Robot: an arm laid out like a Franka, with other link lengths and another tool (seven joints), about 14 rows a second.
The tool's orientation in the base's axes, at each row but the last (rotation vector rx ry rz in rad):
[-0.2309, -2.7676, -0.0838]
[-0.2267, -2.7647, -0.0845]
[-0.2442, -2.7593, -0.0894]
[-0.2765, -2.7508, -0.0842]
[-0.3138, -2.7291, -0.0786]
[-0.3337, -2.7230, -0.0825]
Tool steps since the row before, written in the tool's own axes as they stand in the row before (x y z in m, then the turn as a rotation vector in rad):
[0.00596, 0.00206, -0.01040, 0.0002, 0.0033, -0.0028]
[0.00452, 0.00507, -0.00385, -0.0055, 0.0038, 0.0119]
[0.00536, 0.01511, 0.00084, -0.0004, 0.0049, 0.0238]
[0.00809, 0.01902, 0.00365, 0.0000, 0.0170, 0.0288]
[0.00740, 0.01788, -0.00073, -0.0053, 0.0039, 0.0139]
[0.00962, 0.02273, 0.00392, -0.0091, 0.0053, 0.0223]
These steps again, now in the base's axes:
[-0.00151, 0.00201, 0.01190, 0.0014, 0.0030, 0.0028]
[-0.00195, 0.00532, 0.00537, 0.0015, 0.0040, -0.0130]
[-0.00248, 0.01578, 0.00163, -0.0072, 0.0070, -0.0221]
[-0.00482, 0.02043, 0.00002, -0.0069, 0.0194, -0.0264]
[-0.00228, 0.01886, 0.00373, 0.0005, 0.0041, -0.0148]
[-0.00454, 0.02457, 0.00038, 0.0010, 0.0055, -0.0240]

